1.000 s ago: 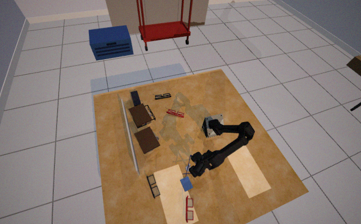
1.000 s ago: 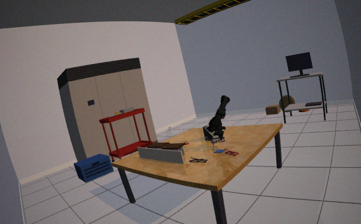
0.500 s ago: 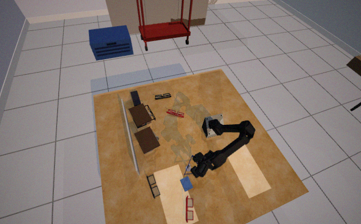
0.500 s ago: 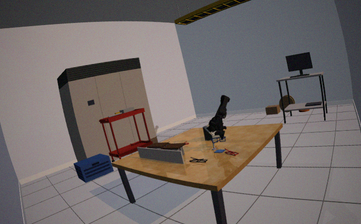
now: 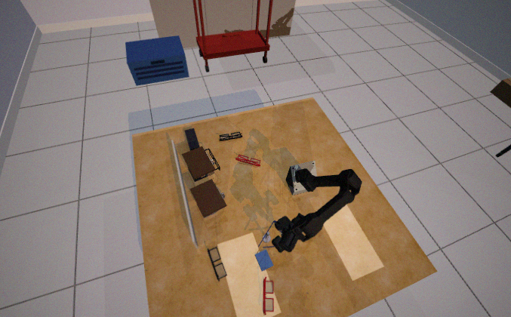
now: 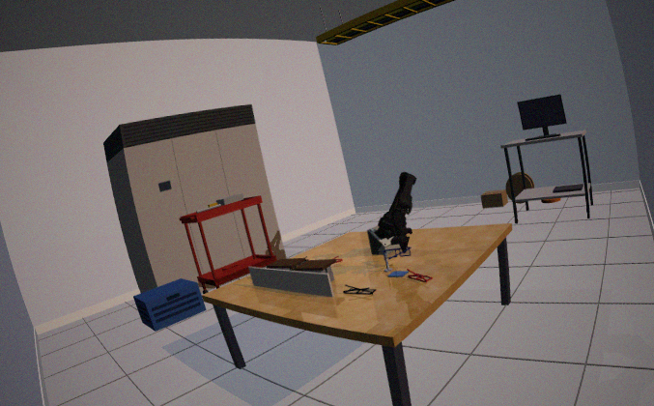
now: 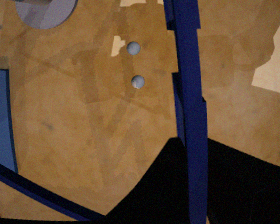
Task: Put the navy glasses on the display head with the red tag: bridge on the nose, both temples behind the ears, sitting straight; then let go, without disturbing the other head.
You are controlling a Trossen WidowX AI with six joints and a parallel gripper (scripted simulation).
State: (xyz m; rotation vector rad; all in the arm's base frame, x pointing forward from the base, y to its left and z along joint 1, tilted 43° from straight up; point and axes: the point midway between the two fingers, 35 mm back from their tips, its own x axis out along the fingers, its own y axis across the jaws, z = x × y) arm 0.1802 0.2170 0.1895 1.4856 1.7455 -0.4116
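My gripper tip is now 13 cm short of the blue square tag, 6 cm above it and 4 cm to the right of it. From my gripper tip the other things lie so: dark display head 30 cm to the right, 29 cm ahead.
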